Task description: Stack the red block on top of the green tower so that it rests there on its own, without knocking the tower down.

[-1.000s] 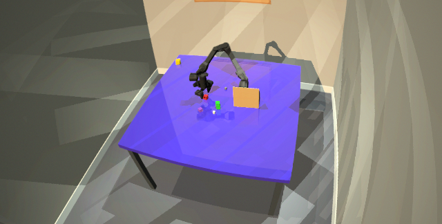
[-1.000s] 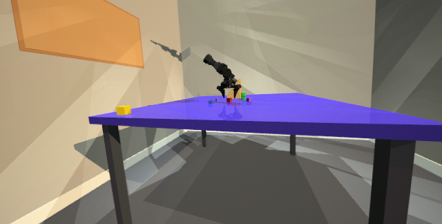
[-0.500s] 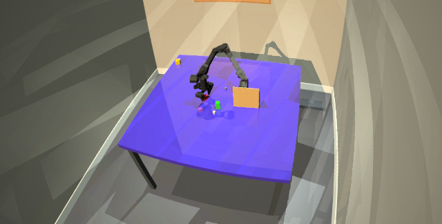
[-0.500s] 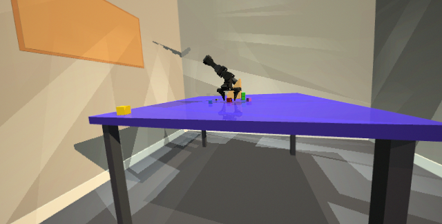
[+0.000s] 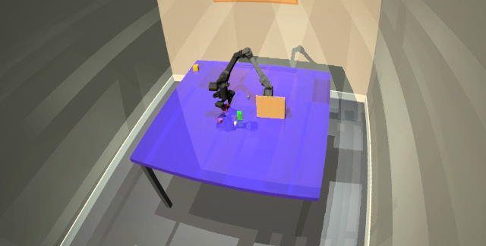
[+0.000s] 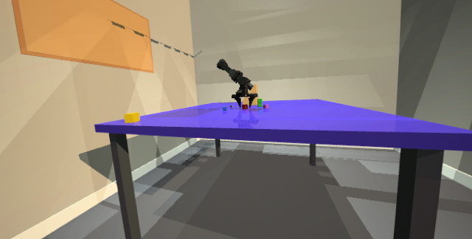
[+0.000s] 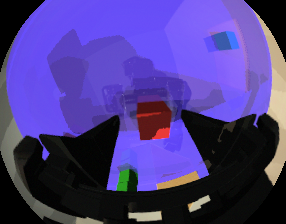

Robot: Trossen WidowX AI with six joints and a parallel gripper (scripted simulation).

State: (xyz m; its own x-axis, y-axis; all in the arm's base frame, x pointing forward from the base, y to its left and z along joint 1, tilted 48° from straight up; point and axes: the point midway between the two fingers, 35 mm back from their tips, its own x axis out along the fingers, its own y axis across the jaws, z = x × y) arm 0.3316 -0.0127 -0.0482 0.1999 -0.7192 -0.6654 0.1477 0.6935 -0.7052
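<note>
The blue block lies 8 cm ahead of my gripper tip, 12 cm to the right of it and 1 cm above it. From my gripper tip the other things lie so: yellow block (51 cm ahead, 42 cm to the right, 1 cm above); red block (1 cm above).
</note>
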